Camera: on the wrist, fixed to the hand. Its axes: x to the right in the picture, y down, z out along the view.
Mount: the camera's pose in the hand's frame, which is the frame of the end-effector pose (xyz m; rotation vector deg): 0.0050 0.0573 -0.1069 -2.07 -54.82 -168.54
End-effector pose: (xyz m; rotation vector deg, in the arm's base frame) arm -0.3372 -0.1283 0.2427 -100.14 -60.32 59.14
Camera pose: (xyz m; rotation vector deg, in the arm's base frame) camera -0.2235 -0.1660 0.2229 78.07 -124.64 -26.98
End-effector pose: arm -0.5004 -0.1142 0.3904 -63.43 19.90 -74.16
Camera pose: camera -0.5455 -0.1741 0.2949 47.47 90.95 66.31
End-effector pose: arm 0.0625 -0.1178 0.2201 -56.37 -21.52 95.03
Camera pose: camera 0.1066 -0.1579 0.1144 46.22 -76.15 -50.43
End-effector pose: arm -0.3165 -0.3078 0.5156 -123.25 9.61 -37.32
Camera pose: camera -0.3603 -0.4205 0.5260 26.89 149.59 23.24
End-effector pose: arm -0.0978 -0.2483 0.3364 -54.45 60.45 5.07
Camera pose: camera -0.1975 -0.2896 0.2808 -74.74 -102.04 -92.60
